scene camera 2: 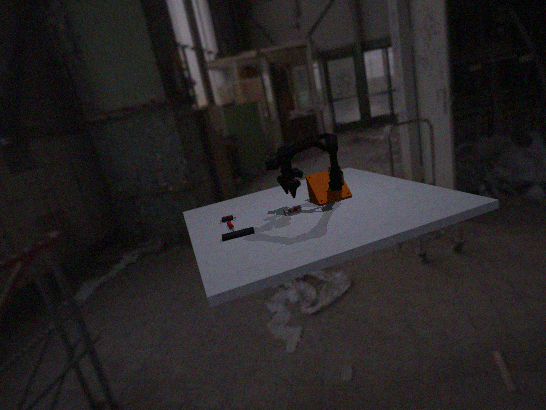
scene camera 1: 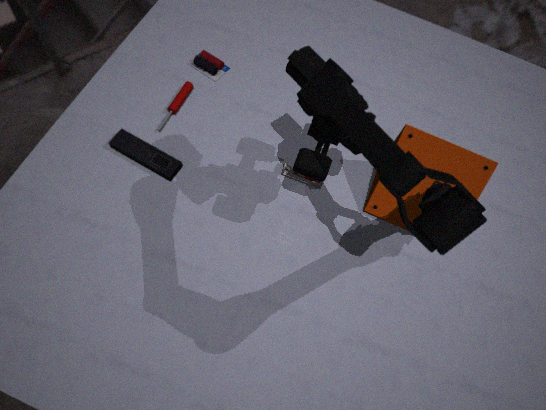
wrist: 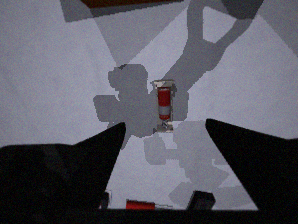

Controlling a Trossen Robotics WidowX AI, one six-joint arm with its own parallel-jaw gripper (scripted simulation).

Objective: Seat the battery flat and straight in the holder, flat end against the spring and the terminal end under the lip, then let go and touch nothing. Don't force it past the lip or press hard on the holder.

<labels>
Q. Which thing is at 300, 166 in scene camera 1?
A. My gripper.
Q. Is my gripper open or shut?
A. Open.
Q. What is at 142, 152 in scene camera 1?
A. A black bar.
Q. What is my gripper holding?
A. Nothing.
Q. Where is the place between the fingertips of my gripper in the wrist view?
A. At 164, 124
</labels>
